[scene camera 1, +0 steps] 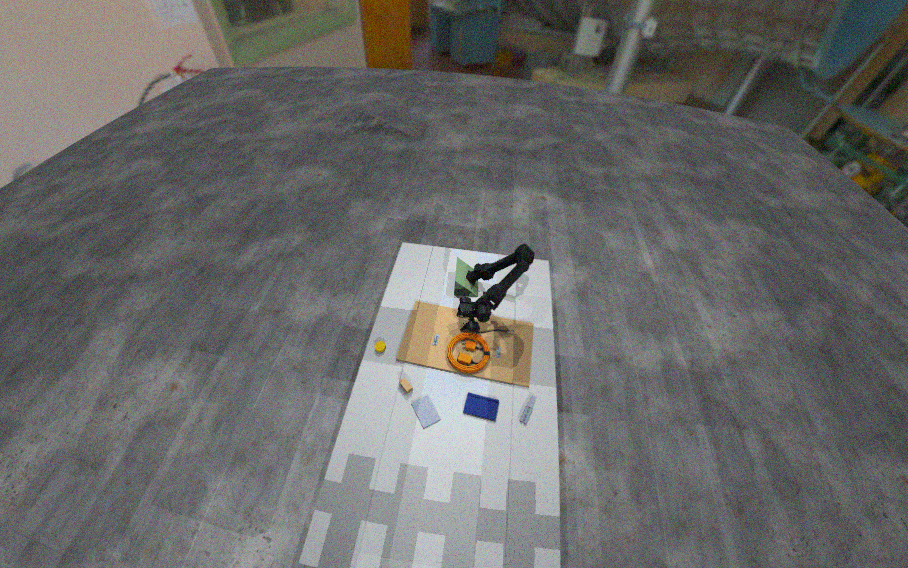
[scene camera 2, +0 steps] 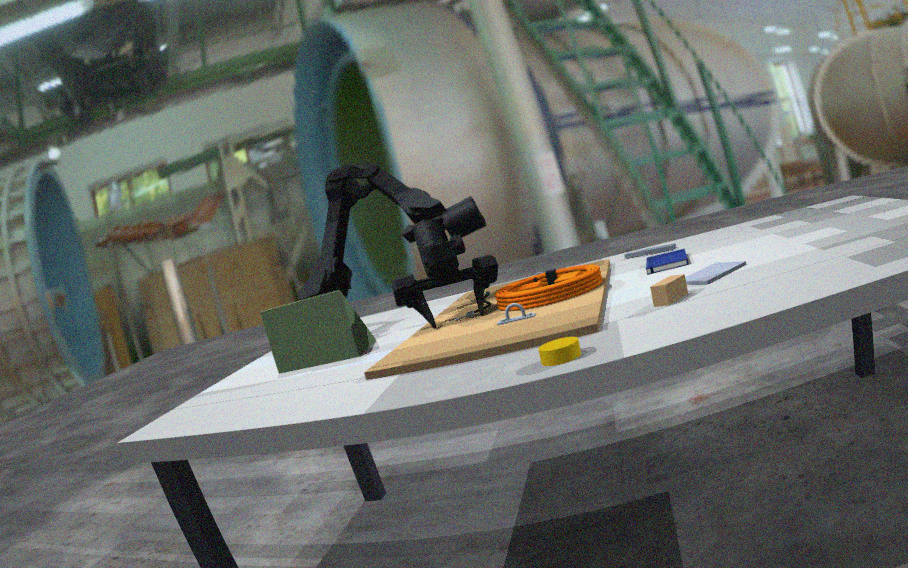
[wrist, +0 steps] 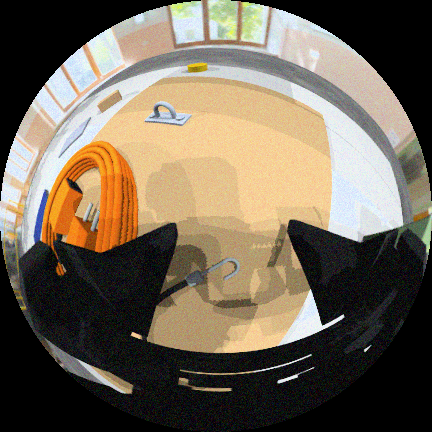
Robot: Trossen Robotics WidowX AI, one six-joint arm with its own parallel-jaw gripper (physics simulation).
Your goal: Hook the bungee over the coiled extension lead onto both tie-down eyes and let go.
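Places are measured from the arm's base along level axes (x ahead, y left, z up), in centimetres.
Pixels of known places: gripper, fingertip midpoint: (scene camera 1: 458,322) (scene camera 2: 459,321) (wrist: 234,227); arm's base at its link origin: (scene camera 1: 470,277) (scene camera 2: 320,332).
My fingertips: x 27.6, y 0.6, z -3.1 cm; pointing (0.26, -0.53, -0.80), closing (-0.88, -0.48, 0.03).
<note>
Ahead of a thing's pixels: the offset from my fingertips to its top centre. Level surfaces: height alone.
The bungee (scene camera 1: 496,329) (wrist: 195,278) is a black cord with a grey metal hook. In the wrist view, that hook lies low over the board between the parted fingers, and the cord runs behind the left finger. My gripper (scene camera 1: 470,328) (scene camera 2: 458,320) (wrist: 234,227) is open, its tips low over the board. The coiled orange extension lead {dz +2.7, dx +15.0, dy +8.5 cm} (scene camera 1: 450,353) (scene camera 2: 535,296) (wrist: 120,200) lies beside it. One tie-down eye {dz +2.4, dx +12.3, dy -8.1 cm} (scene camera 1: 435,340) (scene camera 2: 525,316) (wrist: 172,119) stands with its loop bare. The other eye {dz +2.4, dx +10.4, dy +22.1 cm} (scene camera 1: 498,352) is small and blurred, across the coil. The bungee's far end is unclear.
The wooden board {dz -0.3 cm} (scene camera 1: 416,331) (scene camera 2: 441,348) (wrist: 260,145) carries the coil. A green angled block (scene camera 1: 463,277) (scene camera 2: 311,332) stands near the arm. A yellow disc {dz +0.4, dx +23.6, dy -32.3 cm} (scene camera 1: 379,346) (scene camera 2: 559,350) (wrist: 197,67), wooden block {dz +1.5, dx +38.1, dy -13.9 cm} (scene camera 1: 405,385) (scene camera 2: 669,290) (wrist: 109,101) and blue tray {dz -0.3, dx +37.7, dy +20.0 cm} (scene camera 1: 480,406) (scene camera 2: 667,261) lie off the board.
</note>
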